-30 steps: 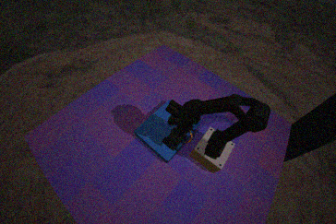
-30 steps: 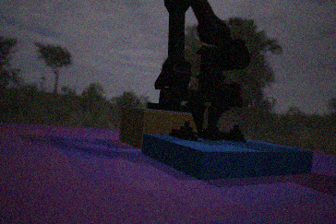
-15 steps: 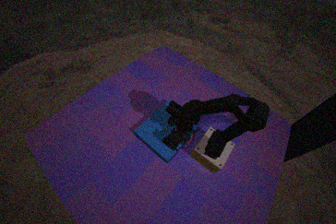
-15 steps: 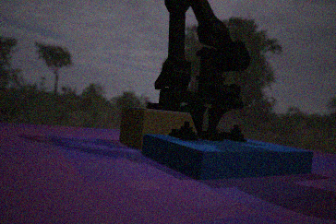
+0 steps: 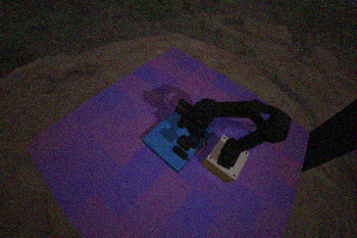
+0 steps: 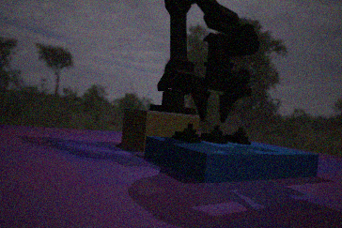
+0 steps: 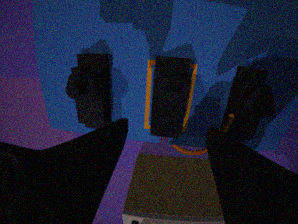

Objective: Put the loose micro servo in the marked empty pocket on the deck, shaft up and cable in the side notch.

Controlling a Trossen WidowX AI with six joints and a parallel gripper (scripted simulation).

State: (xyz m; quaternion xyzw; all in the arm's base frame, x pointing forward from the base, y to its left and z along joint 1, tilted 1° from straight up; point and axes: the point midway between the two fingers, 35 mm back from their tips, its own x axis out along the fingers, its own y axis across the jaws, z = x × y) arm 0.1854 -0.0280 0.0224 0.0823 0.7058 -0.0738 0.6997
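The blue deck is 110 mm ahead of my gripper tip, 70 mm below it and 30 mm to the right of it.
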